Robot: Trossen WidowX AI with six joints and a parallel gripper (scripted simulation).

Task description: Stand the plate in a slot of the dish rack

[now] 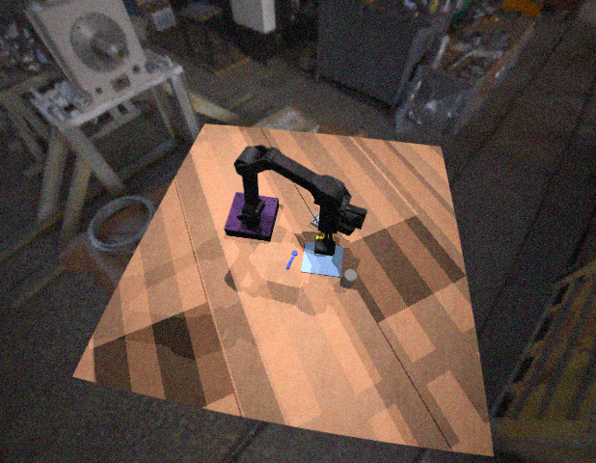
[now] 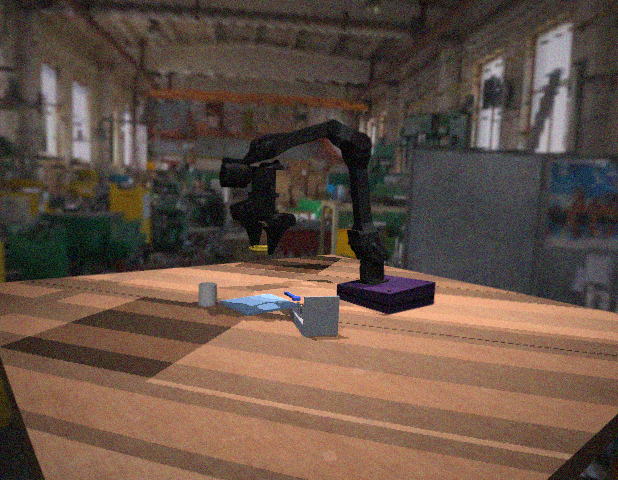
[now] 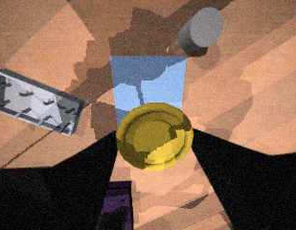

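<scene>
Now: the grey dish rack 19 cm to the left of my gripper tip and 11 cm below it. Round my gripper tip: yellow plate: 1 cm above; light blue mat: 13 cm below; white cup: 11 cm below, 10 cm ahead, 8 cm to the right.
</scene>
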